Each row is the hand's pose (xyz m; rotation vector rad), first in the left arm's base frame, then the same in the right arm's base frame.
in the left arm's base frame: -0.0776 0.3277 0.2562 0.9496 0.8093 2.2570
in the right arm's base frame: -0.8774 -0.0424 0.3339 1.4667 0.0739 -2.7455
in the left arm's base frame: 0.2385 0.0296 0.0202 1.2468 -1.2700 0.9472
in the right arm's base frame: -0.6182 0.0061 0.7521 -0.8052 1.4184 -1.8917
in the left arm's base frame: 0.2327 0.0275 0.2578 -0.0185 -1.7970 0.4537
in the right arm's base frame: -0.7755 -0.1710 0.7332 -0.6812 2.3986 -0.5742
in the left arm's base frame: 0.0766 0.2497 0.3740 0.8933 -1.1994 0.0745
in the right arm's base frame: -0.9533 -0.1464 0.4987 -1.6260 2.0513 -1.5391
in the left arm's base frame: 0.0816 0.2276 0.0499 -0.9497 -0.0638 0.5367
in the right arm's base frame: -0.7211 0.0785 0.5310 -0.7159 -2.0957 0.3779
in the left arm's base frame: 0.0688 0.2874 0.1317 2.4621 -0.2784 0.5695
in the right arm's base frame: -0.8123 0.0542 0.4919 -1.3223 -0.1682 -2.5324
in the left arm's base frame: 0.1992 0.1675 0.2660 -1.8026 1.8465 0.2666
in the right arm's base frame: -0.8640 -0.0940 0.6494 -1.4915 -0.1834 -0.4539
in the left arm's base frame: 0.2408 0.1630 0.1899 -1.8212 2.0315 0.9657
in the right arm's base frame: -0.8226 -0.0321 0.6941 -1.9992 0.0199 -0.2319
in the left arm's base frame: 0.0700 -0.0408 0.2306 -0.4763 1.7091 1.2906
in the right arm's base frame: -0.6606 -0.2297 0.6098 -1.5877 -0.2165 1.0459
